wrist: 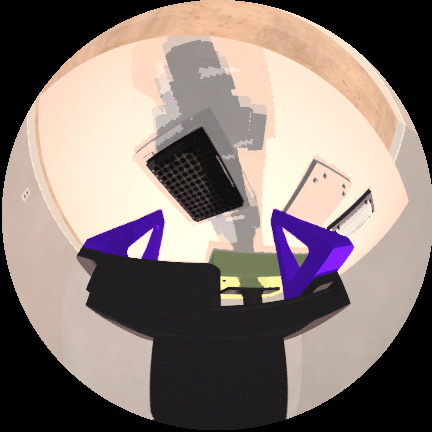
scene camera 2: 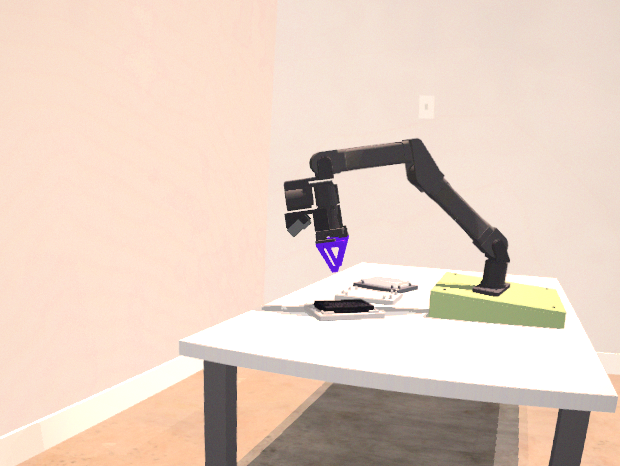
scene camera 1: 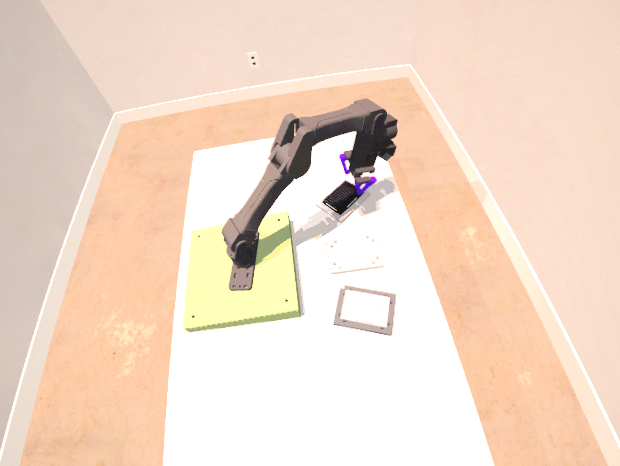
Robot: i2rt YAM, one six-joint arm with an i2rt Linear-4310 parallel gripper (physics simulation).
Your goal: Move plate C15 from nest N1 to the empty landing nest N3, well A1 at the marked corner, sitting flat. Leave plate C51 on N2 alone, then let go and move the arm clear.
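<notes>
A black plate [scene camera 1: 341, 197] [scene camera 2: 343, 305] [wrist: 195, 175] with many wells lies on a light nest [scene camera 1: 342, 216] [scene camera 2: 350, 316] [wrist: 212, 117]. A white plate [scene camera 1: 367, 307] [scene camera 2: 383, 284] [wrist: 357, 220] lies on a dark grey nest [scene camera 1: 363, 328] [scene camera 2: 411, 288] [wrist: 367, 196]. Between them is an empty white nest [scene camera 1: 353, 253] [scene camera 2: 360, 295] [wrist: 312, 192] with small pins. No plate or nest labels are readable, nor is the marked corner. My gripper [scene camera 1: 352, 182] [scene camera 2: 334, 271] [wrist: 217, 214] is wide open and empty, pointing down above the black plate's level. In the wrist view, the black plate sits beyond the fingertips, turned relative to them.
A yellow-green block [scene camera 1: 215, 270] [scene camera 2: 501, 315] carries the arm's base beside the nests. All stand on a white table [scene camera 1: 300, 390] [scene camera 2: 300, 345]. The arm's shadow falls across the black plate's nest and the table around it.
</notes>
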